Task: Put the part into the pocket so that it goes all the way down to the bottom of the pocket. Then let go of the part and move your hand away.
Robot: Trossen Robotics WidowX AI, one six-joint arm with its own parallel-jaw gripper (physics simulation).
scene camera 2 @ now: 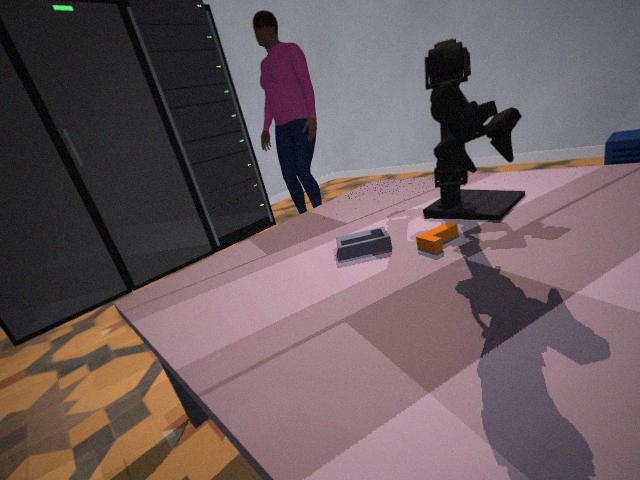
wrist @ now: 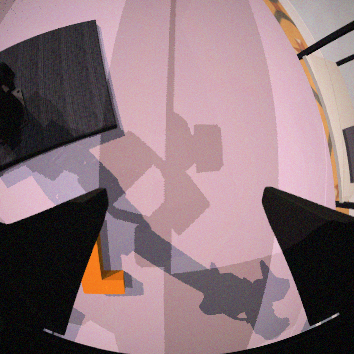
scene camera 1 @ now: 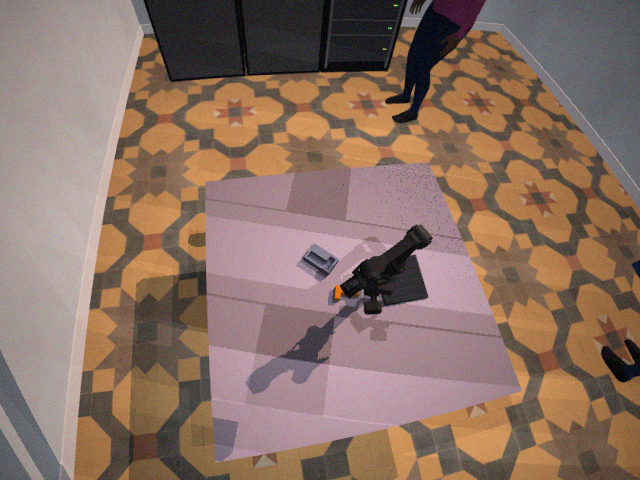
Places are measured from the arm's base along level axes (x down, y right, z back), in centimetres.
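Where they show: gripper, between the fingertips: (scene camera 2: 492, 166) (wrist: 186, 195); arm's base, origin of its link: (scene camera 2: 450, 203) (wrist: 7, 115) (scene camera 1: 390, 269).
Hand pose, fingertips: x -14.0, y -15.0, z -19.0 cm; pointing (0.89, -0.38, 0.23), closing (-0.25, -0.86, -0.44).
Note:
Things, the pixels of their centre, and the offset from my fingertips. Level surfaces: height alone.
- orange L-shaped part, middle of its body: (wrist: 99, 255) (scene camera 2: 442, 236) (scene camera 1: 347, 294) dx +14.9, dy +11.1, dz -5.2 cm
- grey block with the pocket, middle of its body: (scene camera 2: 362, 242) (scene camera 1: 321, 259) dx +14.6, dy +30.9, dz -10.2 cm
- pink table, height of its surface: dx +16.4 cm
The orange L-shaped part (scene camera 1: 337, 292) (scene camera 2: 436, 238) (wrist: 104, 285) lies flat on the table. In scene camera 1 the arm covers some of it, and in the wrist view the left finger covers some. The grey block with the pocket (scene camera 1: 321, 260) (scene camera 2: 364, 251) sits on the table apart from the part, to its left in scene camera 2. Its pocket opens upward and looks empty. The block does not show in the wrist view. My gripper (wrist: 186, 195) is wide open and empty, up above the table, with the part low and left in the wrist view.
The arm's black base plate (scene camera 1: 410, 284) (scene camera 2: 475, 210) (wrist: 75, 70) lies close beside the part on the pink table (scene camera 1: 268, 423) (scene camera 2: 289, 320) (wrist: 225, 75). A person (scene camera 1: 421, 62) (scene camera 2: 289, 87) stands beyond the table near dark server cabinets (scene camera 1: 284, 36) (scene camera 2: 170, 129).

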